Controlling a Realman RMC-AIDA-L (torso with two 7-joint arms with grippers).
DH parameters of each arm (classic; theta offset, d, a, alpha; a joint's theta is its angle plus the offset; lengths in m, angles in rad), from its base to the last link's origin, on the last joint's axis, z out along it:
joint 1: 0 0.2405 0 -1.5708
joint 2: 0 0 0 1.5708
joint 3: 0 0.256 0 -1.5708
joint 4: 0 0 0 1.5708
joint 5: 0 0.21 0 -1.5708
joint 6: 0 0 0 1.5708
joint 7: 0 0.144 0 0
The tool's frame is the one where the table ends.
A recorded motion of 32 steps. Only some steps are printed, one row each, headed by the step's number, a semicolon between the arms.
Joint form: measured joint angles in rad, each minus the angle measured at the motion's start. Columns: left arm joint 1, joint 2, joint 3, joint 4, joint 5, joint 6, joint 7; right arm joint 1, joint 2, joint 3, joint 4, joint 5, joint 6, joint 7.
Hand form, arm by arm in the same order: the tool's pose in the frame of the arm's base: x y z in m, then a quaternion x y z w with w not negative. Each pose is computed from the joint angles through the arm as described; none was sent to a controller.
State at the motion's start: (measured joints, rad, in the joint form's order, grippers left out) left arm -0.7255 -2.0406 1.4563 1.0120 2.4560 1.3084 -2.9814; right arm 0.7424 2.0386 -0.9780 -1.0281 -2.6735 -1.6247 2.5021
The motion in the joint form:
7: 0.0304 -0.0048 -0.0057 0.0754 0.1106 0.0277 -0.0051; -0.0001 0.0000 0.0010 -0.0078 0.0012 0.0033 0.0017
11: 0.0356 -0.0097 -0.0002 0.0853 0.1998 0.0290 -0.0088; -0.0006 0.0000 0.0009 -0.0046 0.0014 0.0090 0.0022
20: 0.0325 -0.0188 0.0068 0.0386 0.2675 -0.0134 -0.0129; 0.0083 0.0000 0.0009 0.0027 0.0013 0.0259 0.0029
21: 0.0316 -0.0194 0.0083 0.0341 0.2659 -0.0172 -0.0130; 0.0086 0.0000 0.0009 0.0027 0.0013 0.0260 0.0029
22: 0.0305 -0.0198 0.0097 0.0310 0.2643 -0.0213 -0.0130; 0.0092 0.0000 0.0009 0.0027 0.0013 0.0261 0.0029
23: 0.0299 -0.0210 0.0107 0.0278 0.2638 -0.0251 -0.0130; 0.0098 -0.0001 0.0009 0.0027 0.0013 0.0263 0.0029
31: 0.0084 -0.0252 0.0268 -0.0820 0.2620 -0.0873 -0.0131; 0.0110 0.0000 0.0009 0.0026 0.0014 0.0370 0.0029
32: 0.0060 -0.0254 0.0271 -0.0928 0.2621 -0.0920 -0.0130; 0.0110 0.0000 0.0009 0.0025 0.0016 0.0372 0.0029
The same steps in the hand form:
7: -0.1953 0.3828 -0.0259 -0.82055 -0.50921 0.13325 0.22280; 0.2256 0.3789 0.0350 -0.86008 0.46749 -0.13794 0.15064
11: -0.2040 0.3842 -0.0211 -0.81564 -0.49532 0.16156 0.25159; 0.2263 0.3793 0.0346 -0.85957 0.46822 -0.13716 0.15194
20: -0.2172 0.3863 -0.0242 -0.80713 -0.49030 0.18255 0.27354; 0.2241 0.3830 0.0339 -0.86081 0.46505 -0.13400 0.15742
21: -0.2174 0.3863 -0.0252 -0.80725 -0.49052 0.18231 0.27295; 0.2240 0.3831 0.0339 -0.86088 0.46491 -0.13396 0.15748
22: -0.2173 0.3866 -0.0260 -0.80766 -0.49020 0.18152 0.27285; 0.2237 0.3832 0.0339 -0.86102 0.46465 -0.13389 0.15756
23: -0.2173 0.3866 -0.0269 -0.80788 -0.49013 0.18104 0.27262; 0.2235 0.3834 0.0339 -0.86115 0.46437 -0.13382 0.15774
31: -0.2315 0.3857 -0.0401 -0.80101 -0.49849 0.19447 0.26845; 0.2231 0.3852 0.0342 -0.86152 0.46271 -0.13141 0.16252
32: -0.2330 0.3855 -0.0411 -0.80005 -0.49968 0.19603 0.26798; 0.2230 0.3852 0.0342 -0.86155 0.46266 -0.13127 0.16261

